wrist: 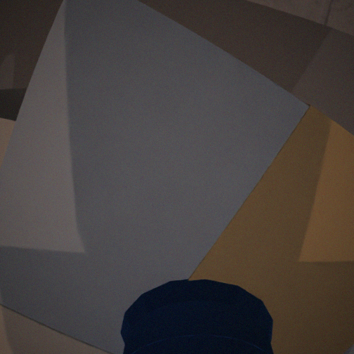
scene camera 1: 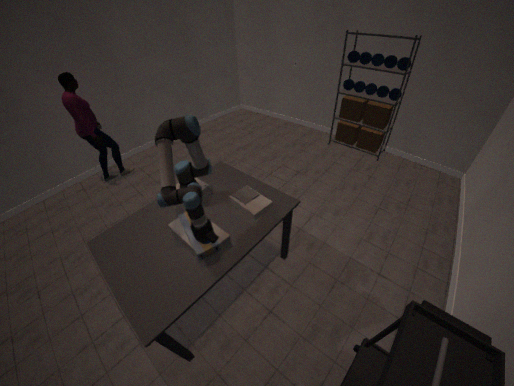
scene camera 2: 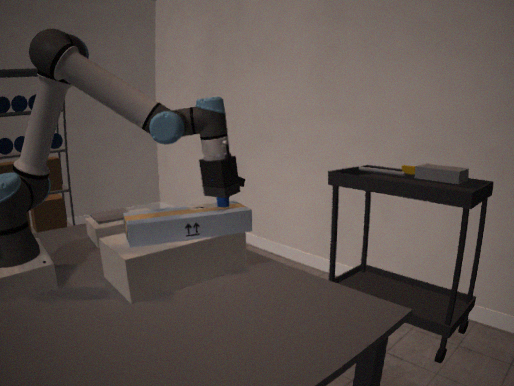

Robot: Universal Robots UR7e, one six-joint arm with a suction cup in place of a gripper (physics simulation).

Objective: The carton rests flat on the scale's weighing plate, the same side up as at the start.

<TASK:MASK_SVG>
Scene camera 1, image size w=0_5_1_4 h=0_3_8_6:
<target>scale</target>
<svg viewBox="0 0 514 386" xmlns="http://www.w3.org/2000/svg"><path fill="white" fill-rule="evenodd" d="M246 185L229 196L230 204L255 222L273 208L273 201Z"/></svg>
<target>large beige box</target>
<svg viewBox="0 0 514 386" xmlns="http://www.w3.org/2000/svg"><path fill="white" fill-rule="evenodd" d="M211 221L214 233L219 236L217 240L220 243L221 251L200 261L207 269L232 247L230 235ZM178 217L168 226L173 236L199 260Z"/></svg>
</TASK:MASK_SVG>
